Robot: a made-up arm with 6 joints. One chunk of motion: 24 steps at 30 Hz.
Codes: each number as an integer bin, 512 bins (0 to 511) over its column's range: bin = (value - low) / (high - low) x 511, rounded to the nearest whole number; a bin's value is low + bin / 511 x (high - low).
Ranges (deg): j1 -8..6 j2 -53..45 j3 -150..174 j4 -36..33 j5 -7..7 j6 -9..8
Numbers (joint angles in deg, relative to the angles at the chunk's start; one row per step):
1: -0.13 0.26 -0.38 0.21 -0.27 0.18
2: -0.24 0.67 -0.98 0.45 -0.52 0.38
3: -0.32 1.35 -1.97 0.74 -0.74 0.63
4: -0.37 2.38 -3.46 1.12 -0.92 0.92
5: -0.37 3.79 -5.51 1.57 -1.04 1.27
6: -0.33 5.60 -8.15 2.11 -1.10 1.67
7: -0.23 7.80 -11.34 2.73 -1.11 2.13
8: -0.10 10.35 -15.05 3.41 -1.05 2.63
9: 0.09 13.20 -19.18 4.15 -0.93 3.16
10: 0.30 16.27 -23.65 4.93 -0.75 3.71
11: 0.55 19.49 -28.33 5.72 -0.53 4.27
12: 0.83 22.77 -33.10 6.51 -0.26 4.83
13: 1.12 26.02 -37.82 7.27 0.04 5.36
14: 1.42 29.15 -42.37 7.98 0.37 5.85
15: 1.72 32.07 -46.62 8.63 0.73 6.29
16: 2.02 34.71 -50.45 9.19 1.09 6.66
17: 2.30 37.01 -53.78 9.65 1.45 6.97
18: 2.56 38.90 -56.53 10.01 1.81 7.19
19: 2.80 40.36 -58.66 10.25 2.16 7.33
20: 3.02 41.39 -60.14 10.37 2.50 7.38
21: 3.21 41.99 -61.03 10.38 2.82 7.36
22: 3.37 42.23 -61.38 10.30 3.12 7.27
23: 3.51 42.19 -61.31 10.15 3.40 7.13
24: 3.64 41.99 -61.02 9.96 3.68 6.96
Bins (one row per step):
1: 287 278 236 268 246 276
2: 283 280 235 270 237 282
3: 280 283 233 272 228 289
4: 278 289 231 275 222 298
5: 278 296 228 278 218 309
6: 280 306 224 282 215 321
7: 284 317 219 287 215 335
8: 288 330 213 292 217 350
9: 295 345 206 297 222 366
10: 303 361 199 303 228 382
11: 312 378 192 309 236 399
12: 322 395 184 315 246 416
13: 333 412 177 320 257 432
14: 344 428 170 326 269 446
15: 355 444 163 331 282 460
16: 366 457 157 335 295 471
17: 376 469 152 338 308 480
18: 385 479 147 341 322 487
19: 394 487 144 343 334 491
20: 402 492 142 343 347 492
21: 409 495 140 343 358 492
22: 415 497 140 343 369 489
23: 420 496 140 342 380 485
24: 425 495 140 340 390 480

